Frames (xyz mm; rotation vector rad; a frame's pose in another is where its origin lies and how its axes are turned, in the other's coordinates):
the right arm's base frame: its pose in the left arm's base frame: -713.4 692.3 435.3 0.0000 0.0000 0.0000
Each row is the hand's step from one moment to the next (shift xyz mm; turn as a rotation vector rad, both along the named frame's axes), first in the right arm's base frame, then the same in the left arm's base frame.
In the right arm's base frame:
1: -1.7 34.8 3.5 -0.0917 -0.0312 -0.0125
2: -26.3 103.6 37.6 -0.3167 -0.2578 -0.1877
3: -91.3 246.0 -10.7 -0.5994 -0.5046 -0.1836
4: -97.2 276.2 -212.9 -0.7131 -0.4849 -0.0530
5: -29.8 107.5 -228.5 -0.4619 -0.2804 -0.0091
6: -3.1 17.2 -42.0 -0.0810 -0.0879 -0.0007
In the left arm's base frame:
1: -1.7 34.8 3.5 -0.0917 -0.0312 -0.0125
2: -26.3 103.6 37.6 -0.3167 -0.2578 -0.1877
3: -91.3 246.0 -10.7 -0.5994 -0.5046 -0.1836
4: -97.2 276.2 -212.9 -0.7131 -0.4849 -0.0530
5: -29.8 107.5 -228.5 -0.4619 -0.2804 -0.0091
6: -3.1 17.2 -42.0 -0.0810 -0.0879 -0.0007

